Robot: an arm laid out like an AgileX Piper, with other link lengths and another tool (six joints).
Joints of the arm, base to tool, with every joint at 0 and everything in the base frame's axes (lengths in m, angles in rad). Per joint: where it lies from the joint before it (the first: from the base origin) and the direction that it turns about. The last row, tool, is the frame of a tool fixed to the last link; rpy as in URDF.
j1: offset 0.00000 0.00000 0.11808 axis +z
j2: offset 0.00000 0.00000 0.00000 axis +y
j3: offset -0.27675 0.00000 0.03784 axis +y
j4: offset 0.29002 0.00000 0.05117 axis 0.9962 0 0.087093
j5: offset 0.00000 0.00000 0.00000 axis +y
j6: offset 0.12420 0.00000 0.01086 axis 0.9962 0 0.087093
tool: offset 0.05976 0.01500 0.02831 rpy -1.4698 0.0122 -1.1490
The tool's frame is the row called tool.
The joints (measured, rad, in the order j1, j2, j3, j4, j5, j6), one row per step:
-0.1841, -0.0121, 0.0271, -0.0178, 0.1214, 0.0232
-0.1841, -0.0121, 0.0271, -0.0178, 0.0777, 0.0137
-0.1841, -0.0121, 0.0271, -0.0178, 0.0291, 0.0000
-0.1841, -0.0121, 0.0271, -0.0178, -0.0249, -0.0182
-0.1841, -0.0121, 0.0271, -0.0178, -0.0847, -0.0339
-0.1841, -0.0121, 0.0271, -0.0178, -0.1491, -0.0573
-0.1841, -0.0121, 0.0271, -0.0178, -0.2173, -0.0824
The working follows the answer.
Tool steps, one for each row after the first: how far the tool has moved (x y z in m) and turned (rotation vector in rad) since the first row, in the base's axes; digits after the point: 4 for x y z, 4 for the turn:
-0.0007, 0.0005, 0.0080, -0.0174, -0.0412, 0.0010
-0.0019, 0.0012, 0.0169, -0.0398, -0.0864, 0.0017
-0.0037, 0.0021, 0.0266, -0.0677, -0.1361, 0.0016
-0.0062, 0.0032, 0.0372, -0.0941, -0.1920, 0.0006
-0.0097, 0.0045, 0.0484, -0.1289, -0.2510, -0.0021
-0.0140, 0.0061, 0.0599, -0.1659, -0.3133, -0.0067

Tool pose at each row, in the base's axes (x y z in m, rotation vector in rad; rounded; the steps above come from the unrounded poses):
0.2004, -0.0226, 0.2133, -1.2799, 1.0908, -0.9738
0.1997, -0.0221, 0.2213, -1.2690, 1.0519, -1.0066
0.1985, -0.0214, 0.2301, -1.2590, 1.0080, -1.0446
0.1968, -0.0205, 0.2398, -1.2495, 0.9587, -1.0884
0.1942, -0.0194, 0.2505, -1.2338, 0.9053, -1.1342
0.1908, -0.0181, 0.2616, -1.2208, 0.8467, -1.1872
0.1864, -0.0165, 0.2731, -1.2053, 0.7851, -1.2435

